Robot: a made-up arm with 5 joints. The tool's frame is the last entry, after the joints. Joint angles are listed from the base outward.
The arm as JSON. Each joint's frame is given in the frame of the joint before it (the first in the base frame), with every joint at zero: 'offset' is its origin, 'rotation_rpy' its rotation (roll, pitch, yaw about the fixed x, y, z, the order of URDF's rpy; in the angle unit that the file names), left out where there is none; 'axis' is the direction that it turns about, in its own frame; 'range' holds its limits. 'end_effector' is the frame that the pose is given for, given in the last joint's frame.
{
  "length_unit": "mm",
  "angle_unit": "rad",
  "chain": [
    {
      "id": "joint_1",
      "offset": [
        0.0,
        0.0,
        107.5
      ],
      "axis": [
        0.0,
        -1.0,
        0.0
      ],
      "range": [
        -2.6,
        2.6
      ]
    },
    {
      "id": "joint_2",
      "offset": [
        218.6,
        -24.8,
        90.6
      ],
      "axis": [
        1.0,
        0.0,
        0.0
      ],
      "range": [
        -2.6,
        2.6
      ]
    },
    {
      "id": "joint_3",
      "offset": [
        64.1,
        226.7,
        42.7
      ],
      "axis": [
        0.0,
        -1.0,
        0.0
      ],
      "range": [
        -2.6,
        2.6
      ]
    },
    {
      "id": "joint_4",
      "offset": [
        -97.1,
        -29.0,
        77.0
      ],
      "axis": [
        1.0,
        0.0,
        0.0
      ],
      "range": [
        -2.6,
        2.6
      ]
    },
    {
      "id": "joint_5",
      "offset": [
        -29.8,
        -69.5,
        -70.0
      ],
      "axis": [
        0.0,
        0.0,
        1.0
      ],
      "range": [
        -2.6,
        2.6
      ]
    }
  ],
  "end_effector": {
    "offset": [
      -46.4,
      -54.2,
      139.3
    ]
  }
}
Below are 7 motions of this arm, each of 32 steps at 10 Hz.
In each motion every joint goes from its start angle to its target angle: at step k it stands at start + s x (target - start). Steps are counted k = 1, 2, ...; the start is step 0. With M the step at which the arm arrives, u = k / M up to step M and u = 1 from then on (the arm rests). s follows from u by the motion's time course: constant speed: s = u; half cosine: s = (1 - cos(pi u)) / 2; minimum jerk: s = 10 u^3 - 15 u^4 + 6 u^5.
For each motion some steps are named. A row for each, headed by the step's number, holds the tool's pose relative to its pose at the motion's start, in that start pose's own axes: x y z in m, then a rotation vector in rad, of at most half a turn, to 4 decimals.
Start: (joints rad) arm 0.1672 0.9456 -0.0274 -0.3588 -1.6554
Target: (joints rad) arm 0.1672 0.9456 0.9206 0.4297 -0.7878
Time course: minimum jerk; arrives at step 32
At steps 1, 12, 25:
1: 0.0000 -0.0001 -0.0001 0.0002 0.0003 0.0002
12: 0.0123 -0.0421 -0.0586 0.2609 0.2071 0.1718
25: 0.0148 -0.0377 -0.2468 1.0924 0.3775 0.7211

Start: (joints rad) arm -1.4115 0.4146 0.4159 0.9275 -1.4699
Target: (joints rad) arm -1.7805 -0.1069 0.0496 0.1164 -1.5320
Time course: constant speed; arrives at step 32
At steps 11, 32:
11: -0.0084 0.0284 -0.0169 -0.2325 -0.4407 -0.1796
32: 0.0120 0.0802 -0.1096 -0.7953 -1.2457 -0.3769

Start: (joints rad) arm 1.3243 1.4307 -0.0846 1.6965 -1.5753
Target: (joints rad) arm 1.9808 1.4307 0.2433 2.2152 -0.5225
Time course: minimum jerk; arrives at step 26
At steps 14, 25, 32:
14: 0.1013 -0.1094 -0.0297 -0.3267 0.4151 0.7168
25: 0.1694 -0.1819 -0.0506 -0.4169 0.9032 1.1041
32: 0.1694 -0.1820 -0.0506 -0.4169 0.9039 1.1045

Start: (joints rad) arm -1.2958 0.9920 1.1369 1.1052 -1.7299
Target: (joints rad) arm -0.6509 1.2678 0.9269 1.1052 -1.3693
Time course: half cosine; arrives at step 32
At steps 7, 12, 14, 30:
7: -0.0193 -0.0002 0.0001 -0.0014 0.0698 0.0538
12: -0.0521 -0.0029 0.0037 -0.0042 0.1917 0.1446
14: -0.0675 -0.0051 0.0070 -0.0057 0.2511 0.1874
30: -0.1527 -0.0312 0.0484 -0.0174 0.6361 0.4419

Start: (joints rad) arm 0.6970 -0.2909 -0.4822 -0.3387 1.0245
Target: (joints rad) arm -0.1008 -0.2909 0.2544 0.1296 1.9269
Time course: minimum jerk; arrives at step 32
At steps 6, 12, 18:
6: 0.0102 -0.0074 -0.0091 0.0073 -0.0164 0.0539
12: 0.0582 -0.0354 -0.0550 0.0357 -0.1000 0.3064
18: 0.1289 -0.0567 -0.1314 0.0598 -0.2508 0.6892

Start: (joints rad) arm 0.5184 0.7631 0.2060 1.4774 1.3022
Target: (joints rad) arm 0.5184 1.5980 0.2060 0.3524 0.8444
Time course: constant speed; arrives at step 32
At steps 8, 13, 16, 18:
8: 0.0348 0.0132 0.0381 -0.0639 0.0596 -0.1243
13: 0.0540 0.0224 0.0652 -0.1057 0.0937 -0.2075
16: 0.0644 0.0282 0.0823 -0.1310 0.1132 -0.2594
18: 0.0708 0.0321 0.0941 -0.1480 0.1258 -0.2947

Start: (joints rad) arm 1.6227 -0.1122 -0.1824 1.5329 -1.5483
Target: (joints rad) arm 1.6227 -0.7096 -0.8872 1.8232 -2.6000
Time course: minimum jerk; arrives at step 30
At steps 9, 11, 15, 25, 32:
9: -0.0121 0.0193 -0.0147 0.0245 -0.0461 -0.2866
11: -0.0162 0.0332 -0.0244 0.0511 -0.0701 -0.4588
15: -0.0150 0.0712 -0.0475 0.1505 -0.1086 -0.8694
25: 0.0309 0.1466 -0.0765 0.4707 -0.0525 -1.6187
32: 0.0363 0.1516 -0.0773 0.5008 -0.0384 -1.6716

